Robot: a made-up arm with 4 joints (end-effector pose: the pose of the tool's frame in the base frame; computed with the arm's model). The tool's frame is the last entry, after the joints. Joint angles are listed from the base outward.
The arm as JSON. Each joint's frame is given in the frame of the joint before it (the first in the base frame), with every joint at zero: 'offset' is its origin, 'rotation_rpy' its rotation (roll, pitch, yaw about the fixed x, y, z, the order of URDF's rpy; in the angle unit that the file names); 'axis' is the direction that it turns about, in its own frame. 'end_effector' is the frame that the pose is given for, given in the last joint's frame.
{
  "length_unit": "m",
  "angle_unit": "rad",
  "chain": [
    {
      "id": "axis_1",
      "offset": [
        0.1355,
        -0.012,
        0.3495
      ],
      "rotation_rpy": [
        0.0,
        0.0,
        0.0
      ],
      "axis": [
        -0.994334,
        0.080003,
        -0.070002
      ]
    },
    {
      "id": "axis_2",
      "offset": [
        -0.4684,
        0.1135,
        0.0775
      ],
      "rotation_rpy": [
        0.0,
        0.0,
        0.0
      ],
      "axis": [
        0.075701,
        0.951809,
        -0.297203
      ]
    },
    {
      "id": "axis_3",
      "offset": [
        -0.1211,
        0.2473,
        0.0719
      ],
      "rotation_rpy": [
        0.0,
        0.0,
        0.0
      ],
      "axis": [
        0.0,
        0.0,
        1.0
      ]
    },
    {
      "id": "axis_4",
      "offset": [
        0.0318,
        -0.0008,
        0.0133
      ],
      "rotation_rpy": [
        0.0,
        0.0,
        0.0
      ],
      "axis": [
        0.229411,
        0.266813,
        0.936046
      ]
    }
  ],
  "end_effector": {
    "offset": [
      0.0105,
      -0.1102,
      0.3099
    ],
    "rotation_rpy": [
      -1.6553,
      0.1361,
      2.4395
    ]
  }
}
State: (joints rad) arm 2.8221 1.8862 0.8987 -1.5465
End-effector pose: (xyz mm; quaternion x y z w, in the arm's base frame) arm 162.7 -171.2 98.0 -0.6370 0.7537 0.1398 0.0810
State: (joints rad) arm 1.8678 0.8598 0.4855 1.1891
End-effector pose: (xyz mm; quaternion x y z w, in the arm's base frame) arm 82.5 92.9 -36.0 0.1518 -0.1951 0.7867 0.5657
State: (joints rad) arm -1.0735 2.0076 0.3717 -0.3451
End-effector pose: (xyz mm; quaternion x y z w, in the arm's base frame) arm 98.2 29.5 422.2 0.5581 -0.4881 0.3841 0.5502
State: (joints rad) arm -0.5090 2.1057 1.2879 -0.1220
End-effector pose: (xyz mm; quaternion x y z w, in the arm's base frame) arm 73.9 165.0 281.2 0.5384 -0.6592 0.0904 0.5171
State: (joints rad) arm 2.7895 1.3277 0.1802 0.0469
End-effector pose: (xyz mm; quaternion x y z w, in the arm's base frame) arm 80.7 -59.1 80.1 -0.5928 0.5428 0.5209 0.2875
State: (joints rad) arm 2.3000 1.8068 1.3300 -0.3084
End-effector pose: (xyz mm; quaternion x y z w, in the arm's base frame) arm 108.2 -96.6 235.2 -0.4064 0.0877 0.6847 0.5987
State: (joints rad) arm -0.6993 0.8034 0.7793 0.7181
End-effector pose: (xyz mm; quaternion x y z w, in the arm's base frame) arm 6.5 66.7 765.8 -0.4524 0.8728 -0.1767 0.0490
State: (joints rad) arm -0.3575 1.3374 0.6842 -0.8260
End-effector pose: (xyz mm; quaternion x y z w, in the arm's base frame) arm 36.4 73.7 736.3 0.0322 -0.5185 0.6176 0.5905
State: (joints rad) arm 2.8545 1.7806 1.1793 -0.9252
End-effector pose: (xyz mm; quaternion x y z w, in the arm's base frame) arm 124.6 -97.3 167.4 -0.6349 0.5500 0.4621 0.2844
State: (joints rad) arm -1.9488 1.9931 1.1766 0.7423
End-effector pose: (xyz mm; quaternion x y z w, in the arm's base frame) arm 40.1 71.9 650.5 -0.6871 0.4014 0.5601 0.2305
